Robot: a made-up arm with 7 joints. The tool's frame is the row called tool. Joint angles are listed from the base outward. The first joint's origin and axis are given. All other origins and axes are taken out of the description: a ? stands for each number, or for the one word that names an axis. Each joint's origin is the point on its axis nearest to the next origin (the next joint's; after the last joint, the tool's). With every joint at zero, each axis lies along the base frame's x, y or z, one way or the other. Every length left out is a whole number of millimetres.
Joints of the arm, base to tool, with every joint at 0 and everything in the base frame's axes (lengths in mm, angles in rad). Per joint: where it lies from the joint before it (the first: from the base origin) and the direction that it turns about. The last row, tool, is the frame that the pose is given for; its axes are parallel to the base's.
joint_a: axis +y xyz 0 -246 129
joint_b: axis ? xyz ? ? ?
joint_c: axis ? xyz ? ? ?
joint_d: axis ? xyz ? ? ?
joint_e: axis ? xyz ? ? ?
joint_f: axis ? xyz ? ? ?
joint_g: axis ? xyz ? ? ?
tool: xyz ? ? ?
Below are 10 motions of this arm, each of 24 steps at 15 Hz.
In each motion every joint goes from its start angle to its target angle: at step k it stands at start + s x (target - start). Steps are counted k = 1, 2, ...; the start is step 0. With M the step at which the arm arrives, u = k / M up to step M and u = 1 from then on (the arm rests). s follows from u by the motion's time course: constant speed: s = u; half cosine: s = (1 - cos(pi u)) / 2; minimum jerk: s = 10 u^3 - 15 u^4 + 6 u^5.
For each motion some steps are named. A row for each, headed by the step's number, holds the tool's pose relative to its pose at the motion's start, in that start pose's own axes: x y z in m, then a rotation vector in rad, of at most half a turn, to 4 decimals.
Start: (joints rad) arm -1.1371 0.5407 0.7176 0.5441 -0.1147 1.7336 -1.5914
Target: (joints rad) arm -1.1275 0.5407 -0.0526 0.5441 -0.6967 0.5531 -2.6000
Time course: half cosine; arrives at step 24
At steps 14, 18, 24:
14: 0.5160 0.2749 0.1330 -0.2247 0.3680 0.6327
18: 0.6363 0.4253 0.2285 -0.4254 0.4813 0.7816
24: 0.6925 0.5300 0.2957 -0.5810 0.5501 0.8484

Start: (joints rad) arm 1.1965 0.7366 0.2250 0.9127 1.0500 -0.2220 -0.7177
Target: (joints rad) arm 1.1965 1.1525 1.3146 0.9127 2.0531 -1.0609 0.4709
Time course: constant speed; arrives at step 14
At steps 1, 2, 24:
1: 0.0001 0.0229 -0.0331 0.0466 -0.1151 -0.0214
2: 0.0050 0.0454 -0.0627 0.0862 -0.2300 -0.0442
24: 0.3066 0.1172 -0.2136 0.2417 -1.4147 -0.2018

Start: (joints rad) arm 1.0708 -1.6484 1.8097 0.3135 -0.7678 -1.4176 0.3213
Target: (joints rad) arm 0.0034 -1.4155 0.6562 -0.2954 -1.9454 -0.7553 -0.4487
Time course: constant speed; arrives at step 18
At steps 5, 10, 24:
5: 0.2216 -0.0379 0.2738 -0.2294 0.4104 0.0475
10: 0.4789 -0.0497 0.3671 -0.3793 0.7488 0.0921
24: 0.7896 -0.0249 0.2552 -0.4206 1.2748 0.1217

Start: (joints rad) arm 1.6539 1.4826 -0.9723 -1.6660 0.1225 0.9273 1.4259
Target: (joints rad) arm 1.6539 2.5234 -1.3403 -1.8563 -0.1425 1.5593 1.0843
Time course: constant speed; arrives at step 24
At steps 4, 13, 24:
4: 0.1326 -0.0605 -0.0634 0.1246 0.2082 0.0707
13: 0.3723 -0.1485 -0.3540 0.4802 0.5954 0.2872
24: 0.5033 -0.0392 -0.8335 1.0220 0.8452 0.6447

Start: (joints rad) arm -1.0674 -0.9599 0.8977 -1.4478 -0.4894 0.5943 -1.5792
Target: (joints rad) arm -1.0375 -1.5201 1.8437 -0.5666 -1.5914 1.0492 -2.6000
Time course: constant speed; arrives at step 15
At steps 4, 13, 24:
4: -0.0674 -0.1001 0.2863 -0.4811 0.4793 -0.2006
13: 0.0494 0.2893 0.7551 -1.5893 1.2315 -1.2046
24: 0.1138 0.4303 0.7284 -1.8406 1.2306 -1.5083

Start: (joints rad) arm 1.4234 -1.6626 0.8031 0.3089 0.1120 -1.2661 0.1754
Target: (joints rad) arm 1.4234 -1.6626 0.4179 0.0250 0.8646 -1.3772 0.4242
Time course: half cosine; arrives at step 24
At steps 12, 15, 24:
12: 0.3872 -0.1517 -0.0515 0.0658 -0.1919 0.5660
15: 0.5463 -0.1496 -0.0658 0.1137 -0.2466 0.7834
24: 0.7867 -0.0755 -0.0853 0.2139 -0.3074 1.1323

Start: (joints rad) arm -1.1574 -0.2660 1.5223 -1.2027 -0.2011 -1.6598 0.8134
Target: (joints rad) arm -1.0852 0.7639 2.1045 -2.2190 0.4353 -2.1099 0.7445
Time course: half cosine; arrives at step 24
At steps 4, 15, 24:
4: 0.0908 -0.0556 0.0046 0.0309 0.0649 0.0947
15: 1.0555 -0.1225 -0.3118 0.3226 0.7798 1.0433
24: 1.3760 0.1900 -0.6145 0.3733 1.1640 1.5619

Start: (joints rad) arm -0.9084 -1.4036 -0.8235 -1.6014 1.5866 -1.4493 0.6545
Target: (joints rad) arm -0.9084 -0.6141 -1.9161 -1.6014 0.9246 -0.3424 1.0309
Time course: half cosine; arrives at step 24
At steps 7, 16, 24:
7: -0.0022 0.1126 0.1987 -0.5010 -0.1133 0.0540
16: 0.0842 0.8537 0.2024 -1.8819 0.0366 0.2002
24: 0.2571 1.0557 -0.1104 -2.3972 0.4168 0.2445

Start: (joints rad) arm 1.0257 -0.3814 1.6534 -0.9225 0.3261 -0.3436 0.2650
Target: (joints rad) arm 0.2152 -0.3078 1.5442 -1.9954 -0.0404 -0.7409 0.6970
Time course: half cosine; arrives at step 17
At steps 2, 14, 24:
2: -0.0136 0.0082 -0.0057 -0.0201 -0.0258 -0.0036
14: -0.3645 0.4458 -0.2692 -0.6912 -0.6235 -0.3710
24: -0.3814 0.5015 -0.3078 -0.7580 -0.6658 -0.4227

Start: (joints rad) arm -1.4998 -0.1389 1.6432 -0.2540 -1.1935 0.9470 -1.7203
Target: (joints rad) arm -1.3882 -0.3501 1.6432 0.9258 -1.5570 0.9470 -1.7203
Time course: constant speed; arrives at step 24
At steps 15, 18, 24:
15: 0.1458 -0.0196 0.3636 -0.6537 -0.3866 0.2347
18: 0.1491 0.0094 0.4317 -0.7716 -0.4797 0.2709
24: 0.1258 0.0854 0.5472 -0.9888 -0.6846 0.3305

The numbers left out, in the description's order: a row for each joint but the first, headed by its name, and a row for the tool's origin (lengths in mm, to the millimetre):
joint_b: axis +x, xyz 274 0 56
joint_c: axis +y, xyz 0 -167 99
joint_d: axis +x, xyz -246 0 -88
joint_e: axis -y, xyz 0 142 39
joint_f: axis -x, xyz -267 0 15
joint_g: axis -y, xyz 0 -647 -49
tool: xyz -66 0 51

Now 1 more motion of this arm.
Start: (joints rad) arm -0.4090 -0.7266 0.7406 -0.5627 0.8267 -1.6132 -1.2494
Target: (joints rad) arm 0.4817 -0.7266 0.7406 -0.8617 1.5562 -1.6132 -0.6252
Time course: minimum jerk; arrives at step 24
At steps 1, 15, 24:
1: -0.0001 -0.0001 0.0003 -0.0002 0.0003 0.0001
15: 0.1148 -0.1074 0.2416 -0.1118 0.2667 0.3667
24: 0.2476 -0.1263 0.2486 -0.0434 0.3404 0.5976

